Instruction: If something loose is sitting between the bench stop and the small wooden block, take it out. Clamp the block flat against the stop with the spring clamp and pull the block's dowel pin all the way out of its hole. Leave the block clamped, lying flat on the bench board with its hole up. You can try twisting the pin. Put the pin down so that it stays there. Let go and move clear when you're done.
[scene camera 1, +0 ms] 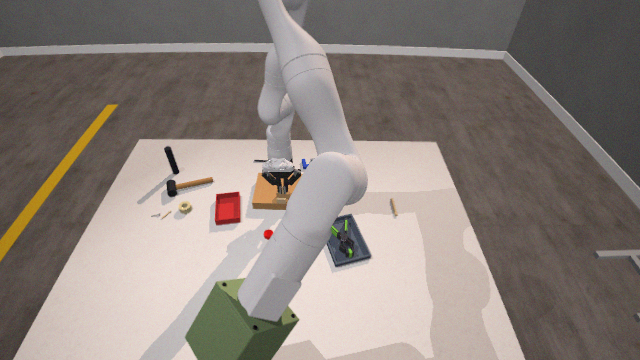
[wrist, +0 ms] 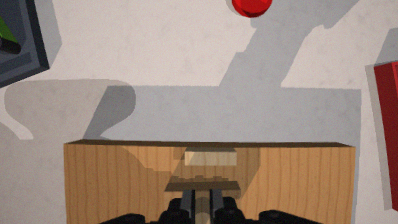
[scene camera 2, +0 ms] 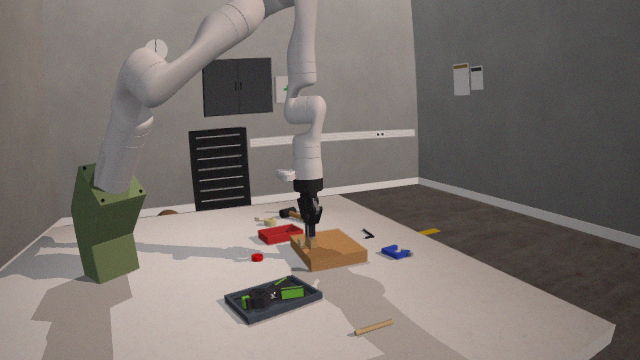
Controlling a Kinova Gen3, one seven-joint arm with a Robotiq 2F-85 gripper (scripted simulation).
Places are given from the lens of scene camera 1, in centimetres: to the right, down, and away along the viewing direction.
wooden bench board (scene camera 1: 264, 197): -19, 6, 114
red tray (scene camera 1: 226, 210): -32, 10, 113
grey tray (scene camera 1: 362, 252): 13, 22, 102
The marked spots on the grey tray and the red tray are 48 cm apart.
